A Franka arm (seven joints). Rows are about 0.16 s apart.
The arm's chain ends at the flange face. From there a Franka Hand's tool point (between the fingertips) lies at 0.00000 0.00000 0.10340 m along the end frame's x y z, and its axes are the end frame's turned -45 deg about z.
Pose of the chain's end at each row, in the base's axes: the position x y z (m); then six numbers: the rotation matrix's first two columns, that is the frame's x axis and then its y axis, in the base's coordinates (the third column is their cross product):
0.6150 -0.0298 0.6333 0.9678 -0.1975 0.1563 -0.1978 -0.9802 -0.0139
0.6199 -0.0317 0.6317 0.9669 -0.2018 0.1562 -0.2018 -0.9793 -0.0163
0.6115 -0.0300 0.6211 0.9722 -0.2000 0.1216 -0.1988 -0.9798 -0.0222
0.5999 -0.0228 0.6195 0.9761 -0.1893 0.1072 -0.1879 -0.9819 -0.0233
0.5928 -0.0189 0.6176 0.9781 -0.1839 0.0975 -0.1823 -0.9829 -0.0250
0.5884 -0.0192 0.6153 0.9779 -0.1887 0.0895 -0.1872 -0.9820 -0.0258
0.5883 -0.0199 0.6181 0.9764 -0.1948 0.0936 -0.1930 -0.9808 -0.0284
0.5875 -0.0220 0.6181 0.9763 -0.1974 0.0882 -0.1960 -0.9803 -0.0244
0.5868 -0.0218 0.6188 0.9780 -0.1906 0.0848 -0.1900 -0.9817 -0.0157
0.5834 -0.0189 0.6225 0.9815 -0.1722 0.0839 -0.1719 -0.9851 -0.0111
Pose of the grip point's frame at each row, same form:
0.6311 -0.0316 0.5312 0.8242 0.5535 0.1203 0.5445 -0.8328 0.1007
0.6361 -0.0333 0.5296 0.8264 0.5498 0.1220 0.5410 -0.8352 0.0989
0.6243 -0.0303 0.5185 0.8280 0.5514 0.1017 0.5469 -0.8342 0.0703
0.6112 -0.0225 0.5167 0.8231 0.5605 0.0923 0.5573 -0.8282 0.0593
0.6032 -0.0182 0.5147 0.8205 0.5650 0.0866 0.5627 -0.8251 0.0513
0.5980 -0.0183 0.5124 0.8239 0.5609 0.0815 0.5591 -0.8278 0.0450
0.5984 -0.0189 0.5152 0.8269 0.5558 0.0863 0.5539 -0.8313 0.0461
0.5969 -0.0213 0.5151 0.8289 0.5536 0.0796 0.5518 -0.8328 0.0451
0.5957 -0.0219 0.5158 0.8259 0.5594 0.0711 0.5572 -0.8289 0.0489
0.5921 -0.0193 0.5195 0.8156 0.5748 0.0672 0.5725 -0.8183 0.0515

